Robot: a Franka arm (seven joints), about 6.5 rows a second.
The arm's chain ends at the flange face. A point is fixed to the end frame.
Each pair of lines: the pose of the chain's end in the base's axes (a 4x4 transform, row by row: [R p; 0 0 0 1], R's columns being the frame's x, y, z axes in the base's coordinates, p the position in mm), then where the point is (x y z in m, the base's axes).
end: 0.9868 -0.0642 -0.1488 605.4; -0.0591 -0.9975 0.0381 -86.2; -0.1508 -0.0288 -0.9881 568.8; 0 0 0 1
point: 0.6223 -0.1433 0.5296
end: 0.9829 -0.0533 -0.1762 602.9; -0.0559 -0.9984 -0.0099 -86.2; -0.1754 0.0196 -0.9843 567.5; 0 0 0 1
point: 0.6194 -0.1449 0.5306
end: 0.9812 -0.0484 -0.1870 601.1; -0.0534 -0.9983 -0.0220 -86.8; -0.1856 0.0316 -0.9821 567.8; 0 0 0 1
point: 0.6175 -0.1458 0.5314
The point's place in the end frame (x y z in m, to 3 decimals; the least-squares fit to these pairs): 0.026 0.057 0.034
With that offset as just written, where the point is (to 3 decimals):
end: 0.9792 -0.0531 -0.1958 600.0; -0.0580 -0.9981 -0.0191 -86.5; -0.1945 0.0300 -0.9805 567.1; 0 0 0 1
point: 0.616 -0.146 0.530
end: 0.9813 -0.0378 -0.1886 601.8; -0.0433 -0.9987 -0.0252 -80.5; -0.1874 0.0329 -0.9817 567.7; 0 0 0 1
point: 0.619 -0.139 0.531
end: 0.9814 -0.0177 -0.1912 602.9; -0.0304 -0.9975 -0.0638 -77.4; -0.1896 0.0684 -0.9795 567.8; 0 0 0 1
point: 0.621 -0.137 0.533
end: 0.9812 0.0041 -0.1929 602.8; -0.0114 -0.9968 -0.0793 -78.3; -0.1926 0.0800 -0.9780 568.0; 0 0 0 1
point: 0.622 -0.138 0.534
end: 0.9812 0.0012 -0.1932 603.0; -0.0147 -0.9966 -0.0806 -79.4; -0.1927 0.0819 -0.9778 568.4; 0 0 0 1
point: 0.622 -0.139 0.535
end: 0.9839 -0.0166 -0.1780 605.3; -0.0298 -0.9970 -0.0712 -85.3; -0.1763 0.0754 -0.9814 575.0; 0 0 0 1
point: 0.624 -0.145 0.541
